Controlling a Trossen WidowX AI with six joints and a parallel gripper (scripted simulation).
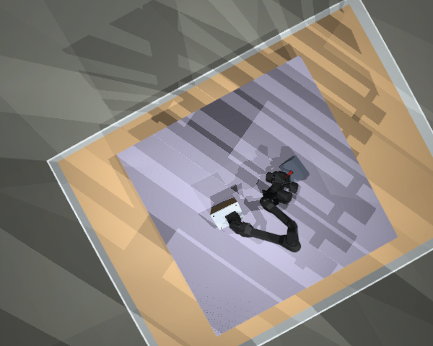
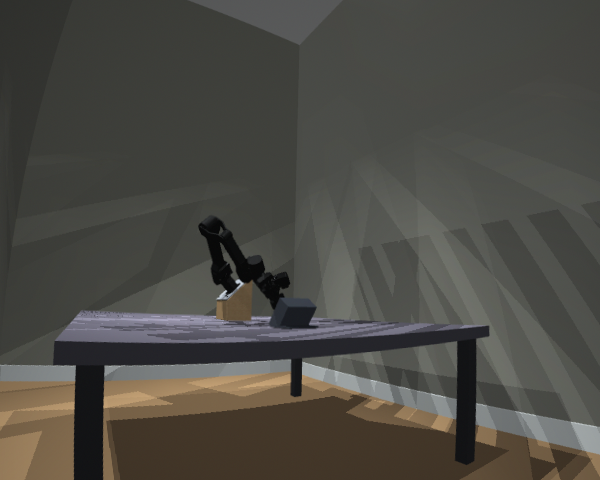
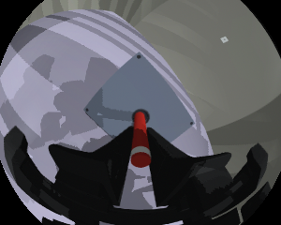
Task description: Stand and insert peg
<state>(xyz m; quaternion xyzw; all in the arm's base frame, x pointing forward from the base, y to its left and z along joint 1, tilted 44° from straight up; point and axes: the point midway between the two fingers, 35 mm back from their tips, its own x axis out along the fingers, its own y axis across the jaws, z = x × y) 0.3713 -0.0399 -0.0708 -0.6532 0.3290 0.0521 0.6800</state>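
The sloped panel is 50 mm ahead of my gripper tip and 30 mm below it. Round my gripper tip: red peg: 20 mm behind, 10 mm above.
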